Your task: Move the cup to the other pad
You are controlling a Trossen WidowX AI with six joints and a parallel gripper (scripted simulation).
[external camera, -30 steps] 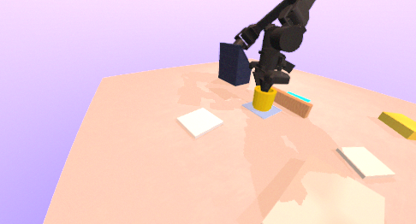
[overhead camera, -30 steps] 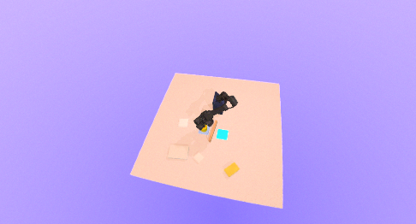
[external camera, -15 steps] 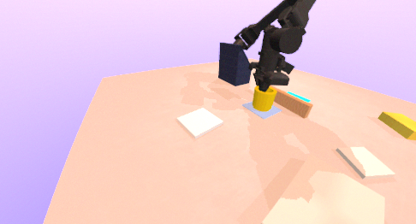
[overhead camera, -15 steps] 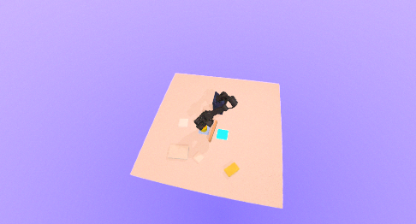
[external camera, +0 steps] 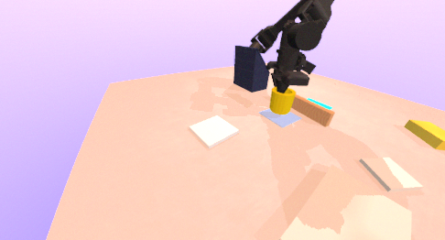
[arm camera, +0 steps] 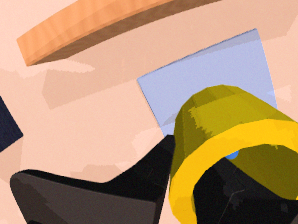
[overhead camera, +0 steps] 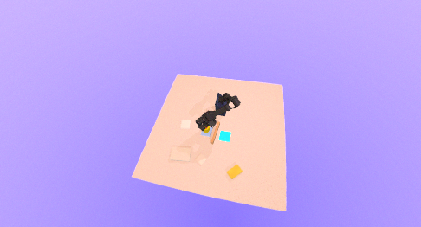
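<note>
Right now my gripper tip is 50 mm short of the cyan pad, 170 mm to the right of it and 60 mm above it. Round my gripper tip: orange bar 40 mm ahead, 80 mm to the left, 40 mm below; then yellow cup 20 mm ahead, 20 mm to the right; then pale slab 300 mm ahead, 190 mm to the right, 40 mm below.
</note>
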